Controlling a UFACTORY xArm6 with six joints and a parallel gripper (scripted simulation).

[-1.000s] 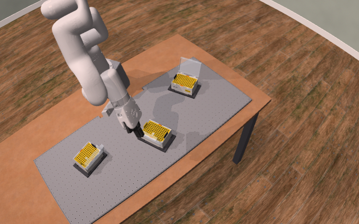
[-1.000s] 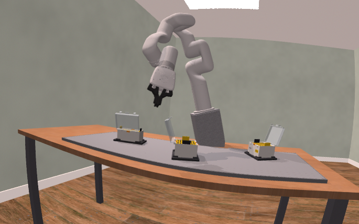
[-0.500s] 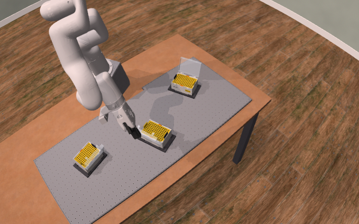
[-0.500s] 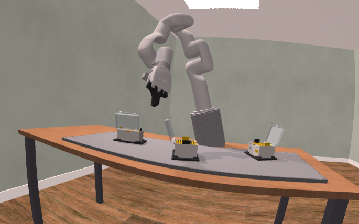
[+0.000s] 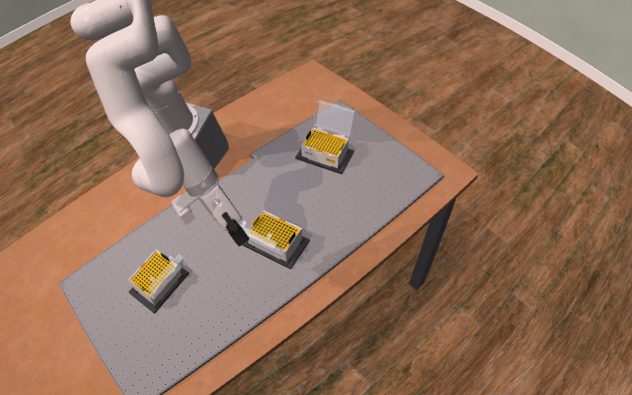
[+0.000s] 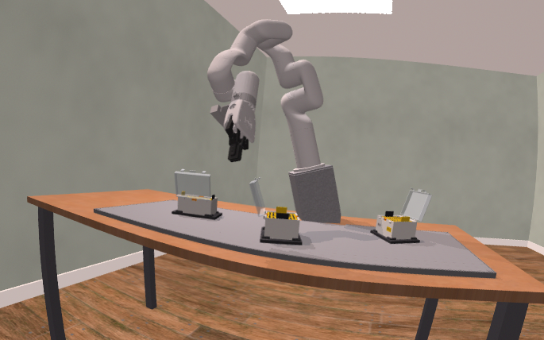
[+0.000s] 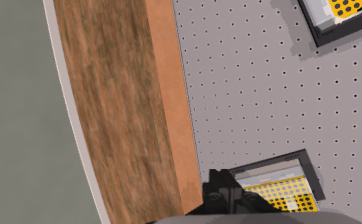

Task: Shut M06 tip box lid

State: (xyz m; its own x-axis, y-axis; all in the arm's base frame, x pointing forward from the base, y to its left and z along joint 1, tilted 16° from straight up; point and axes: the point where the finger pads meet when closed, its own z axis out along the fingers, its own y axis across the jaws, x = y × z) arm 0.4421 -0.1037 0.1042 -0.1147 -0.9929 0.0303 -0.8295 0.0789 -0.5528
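Right now my hand is 2 cm past the clear lid, 7 cm to the right of it and 11 cm above it. The rest, counted from my hand: tip box lid (19 cm behind, 52 cm to the left, 11 cm below).
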